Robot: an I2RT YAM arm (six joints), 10 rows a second.
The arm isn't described. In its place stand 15 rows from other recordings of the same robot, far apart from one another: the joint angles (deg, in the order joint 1, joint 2, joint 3, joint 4, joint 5, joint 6), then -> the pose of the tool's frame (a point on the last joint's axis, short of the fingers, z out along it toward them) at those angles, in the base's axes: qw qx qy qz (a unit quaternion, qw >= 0); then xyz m.
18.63 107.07 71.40 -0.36 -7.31 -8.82 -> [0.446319, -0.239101, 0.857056, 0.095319, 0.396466, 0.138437, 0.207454]
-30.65 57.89 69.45 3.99 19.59 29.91 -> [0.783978, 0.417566, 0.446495, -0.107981, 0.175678, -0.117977, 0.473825]
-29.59 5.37 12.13 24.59 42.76 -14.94 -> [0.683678, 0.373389, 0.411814, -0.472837, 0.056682, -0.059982, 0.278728]
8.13 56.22 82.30 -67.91 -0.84 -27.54 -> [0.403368, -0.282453, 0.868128, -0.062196, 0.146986, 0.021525, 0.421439]
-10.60 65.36 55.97 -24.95 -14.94 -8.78 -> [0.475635, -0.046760, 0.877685, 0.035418, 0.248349, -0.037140, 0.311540]
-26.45 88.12 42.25 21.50 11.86 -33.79 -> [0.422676, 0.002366, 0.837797, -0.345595, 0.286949, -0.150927, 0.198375]
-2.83 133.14 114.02 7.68 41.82 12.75 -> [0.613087, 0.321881, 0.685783, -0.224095, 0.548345, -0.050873, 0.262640]
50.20 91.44 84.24 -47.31 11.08 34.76 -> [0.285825, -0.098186, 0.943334, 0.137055, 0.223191, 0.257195, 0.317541]
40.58 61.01 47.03 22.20 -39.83 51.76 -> [0.331361, -0.196326, 0.637619, 0.667157, 0.170928, 0.176423, 0.357947]
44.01 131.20 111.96 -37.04 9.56 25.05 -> [0.283312, -0.133237, 0.944644, 0.098132, 0.367708, 0.346995, 0.197304]
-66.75 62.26 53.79 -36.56 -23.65 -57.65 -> [0.342071, -0.006381, 0.907738, -0.242813, 0.101397, -0.199830, 0.294995]
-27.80 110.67 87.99 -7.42 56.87 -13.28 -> [0.266348, 0.332102, 0.725780, -0.540380, 0.378169, -0.233088, 0.274531]
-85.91 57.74 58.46 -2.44 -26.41 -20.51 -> [0.537328, 0.243575, 0.673879, -0.444789, 0.032138, -0.227436, 0.396645]
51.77 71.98 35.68 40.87 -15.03 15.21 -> [0.558540, -0.302189, 0.608446, 0.475929, 0.165609, 0.225145, 0.276500]
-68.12 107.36 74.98 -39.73 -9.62 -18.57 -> [0.169532, 0.400664, 0.899223, -0.046110, 0.143899, -0.342358, 0.181118]
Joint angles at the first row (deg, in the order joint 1, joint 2, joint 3, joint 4, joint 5, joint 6):
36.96 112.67 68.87 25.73 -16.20 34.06
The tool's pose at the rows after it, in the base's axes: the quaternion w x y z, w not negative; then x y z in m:
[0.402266, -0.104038, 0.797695, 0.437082, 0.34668, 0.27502, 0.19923]
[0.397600, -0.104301, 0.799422, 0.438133, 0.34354, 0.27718, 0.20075]
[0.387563, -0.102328, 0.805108, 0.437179, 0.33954, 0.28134, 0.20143]
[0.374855, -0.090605, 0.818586, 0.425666, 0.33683, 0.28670, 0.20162]
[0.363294, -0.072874, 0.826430, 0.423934, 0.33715, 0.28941, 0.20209]
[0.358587, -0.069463, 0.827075, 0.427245, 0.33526, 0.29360, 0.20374]
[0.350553, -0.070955, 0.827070, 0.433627, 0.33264, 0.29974, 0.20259]
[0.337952, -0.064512, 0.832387, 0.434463, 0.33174, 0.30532, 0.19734]
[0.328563, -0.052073, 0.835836, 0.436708, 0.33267, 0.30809, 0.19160]
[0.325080, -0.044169, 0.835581, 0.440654, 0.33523, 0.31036, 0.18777]
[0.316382, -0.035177, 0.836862, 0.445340, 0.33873, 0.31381, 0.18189]
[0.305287, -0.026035, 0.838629, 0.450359, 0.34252, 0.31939, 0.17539]
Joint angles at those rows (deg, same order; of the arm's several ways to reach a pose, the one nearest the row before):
37.08 112.39 68.89 25.59 -16.91 34.57
37.56 111.98 68.86 24.87 -16.81 34.89
38.34 111.73 69.17 23.24 -16.43 35.54
39.24 111.79 70.38 19.78 -14.65 36.59
39.55 112.06 71.43 17.81 -13.78 38.65
40.14 112.15 72.00 17.28 -13.55 39.55
40.93 112.68 72.50 17.25 -13.88 40.35
41.55 113.77 73.21 16.62 -13.77 41.66
41.75 114.81 73.53 16.81 -13.58 43.38
41.74 115.86 74.06 17.48 -13.60 44.49
41.75 117.41 75.02 17.85 -13.94 45.92
41.92 119.34 76.51 17.93 -14.33 47.54

